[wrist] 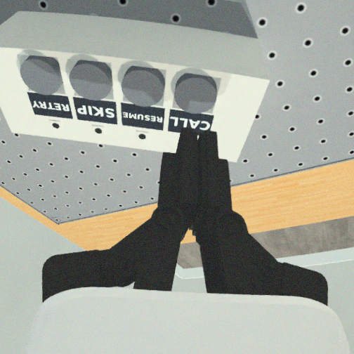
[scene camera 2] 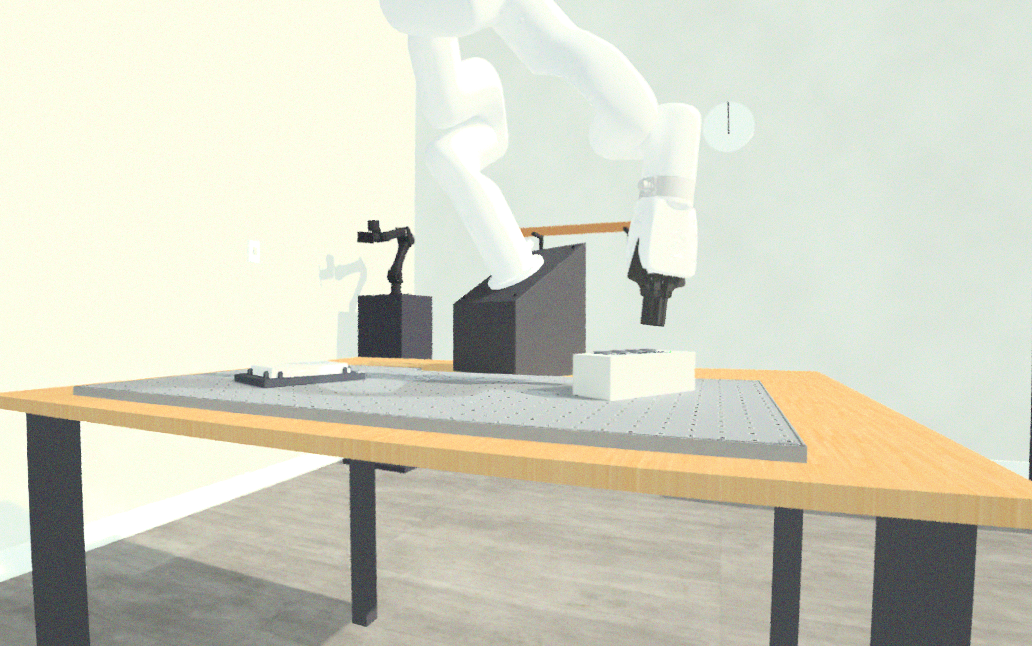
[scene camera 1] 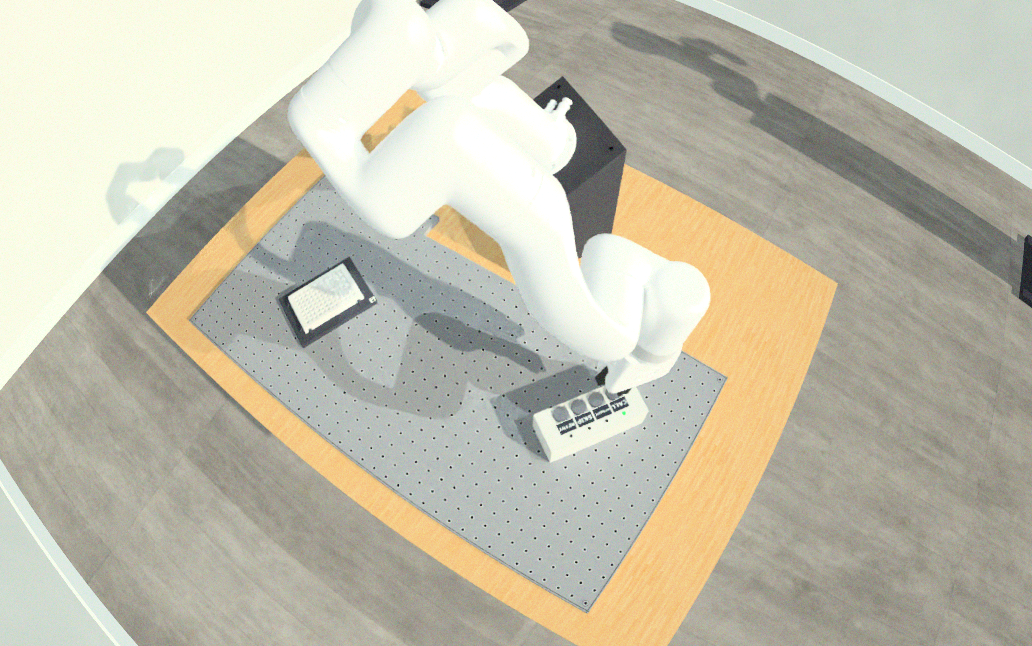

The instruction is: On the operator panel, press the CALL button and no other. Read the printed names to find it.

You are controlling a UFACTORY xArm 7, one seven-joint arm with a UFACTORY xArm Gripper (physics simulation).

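Frame: origin at the arm's base, x left, y back, z up, level; centimetres.
Where they show: gripper, fingertip midpoint: [scene camera 2: 652, 325] [scene camera 1: 619, 386]; arm's base at its link origin: [scene camera 2: 516, 273] [scene camera 1: 543, 146].
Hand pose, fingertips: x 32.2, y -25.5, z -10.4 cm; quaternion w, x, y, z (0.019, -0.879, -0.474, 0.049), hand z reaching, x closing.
Observation:
Things, the pixels of their top centre, and the offset from my fingertips. Level surfaces: height alone.
- white operator panel at its top centre: [scene camera 2: 636, 350] [scene camera 1: 592, 412] dx -1.4, dy -4.5, dz -3.4 cm
- dark tray with a white gridded plate, top centre: [scene camera 2: 300, 364] [scene camera 1: 323, 295] dx -52.4, dy -13.7, dz -6.3 cm
- grey board at its surface level: dz -9.0 cm
The white operator panel [scene camera 1: 586, 443] [scene camera 2: 651, 378] [wrist: 235, 110] stands on the perforated grey board. In the wrist view its round grey buttons are CALL [wrist: 195, 93], RESUME [wrist: 143, 86], SKIP [wrist: 90, 80] and RETRY [wrist: 41, 75], with upside-down printed names. A small green light [scene camera 1: 624, 412] glows beside the CALL label in scene camera 1. My gripper [scene camera 2: 653, 325] [wrist: 192, 147] is shut and empty. Its tips hang above the panel, apart from it, in scene camera 2. In the wrist view they overlap the lower edge of the CALL label, and the CALL button is uncovered.
A dark tray with a white gridded plate [scene camera 1: 325, 298] [scene camera 2: 300, 370] lies on the grey board [scene camera 1: 487, 487] [scene camera 2: 456, 415], at the other end from the panel. The dark arm pedestal [scene camera 1: 597, 201] [scene camera 2: 548, 319] stands behind the board. A small black arm [scene camera 2: 396, 262] stands on another pedestal farther back.

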